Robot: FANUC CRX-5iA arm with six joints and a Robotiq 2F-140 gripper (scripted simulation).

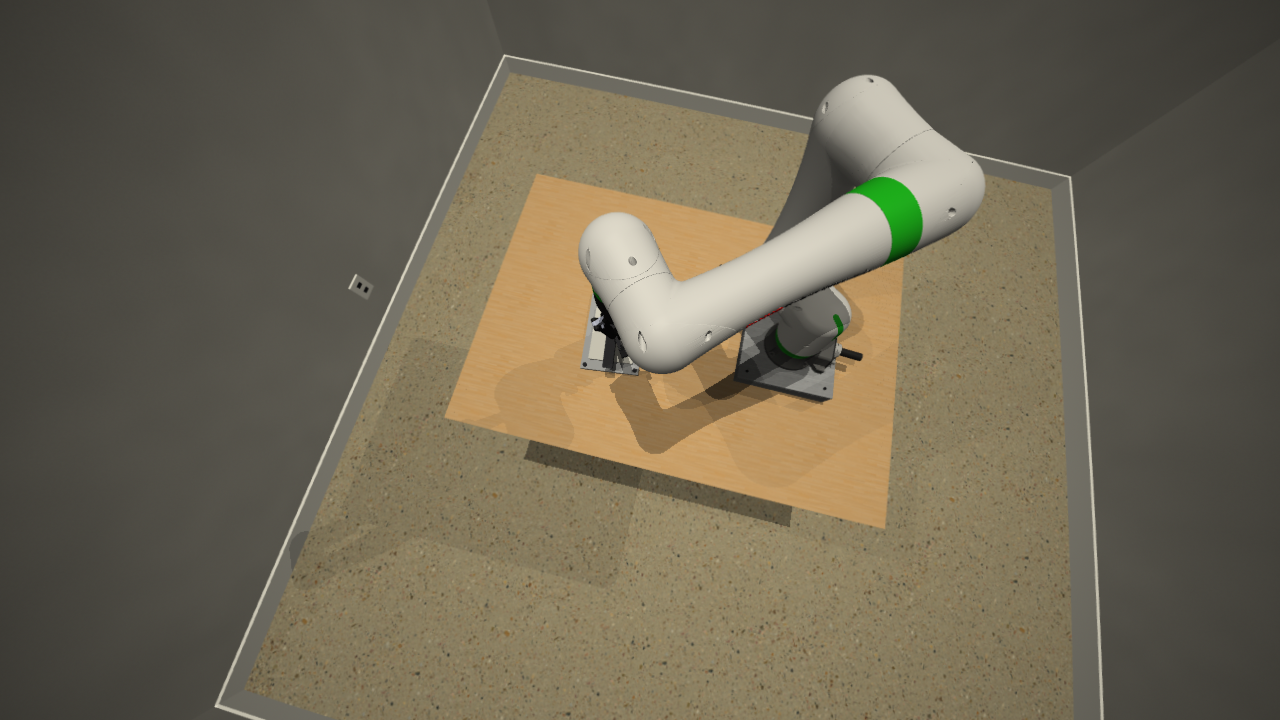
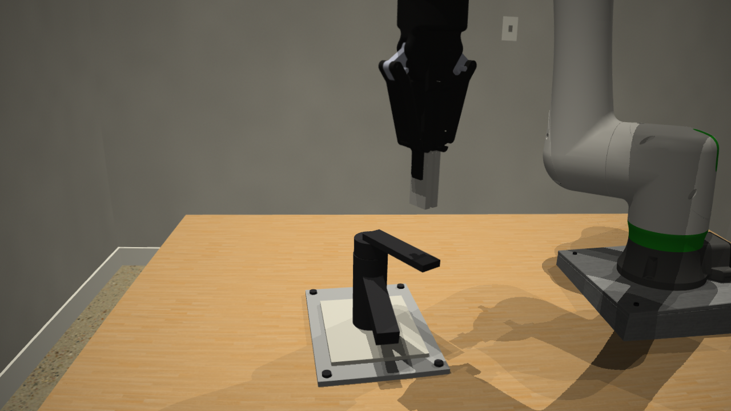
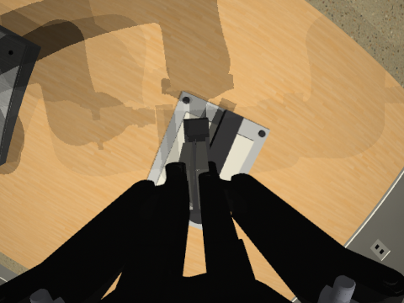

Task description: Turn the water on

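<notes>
Now: hand 2 cm short of the lever, 3 cm to the left of it and 10 cm above it. Also, from my hand: black tap (4 cm ahead, 5 cm to the right, 16 cm below).
</notes>
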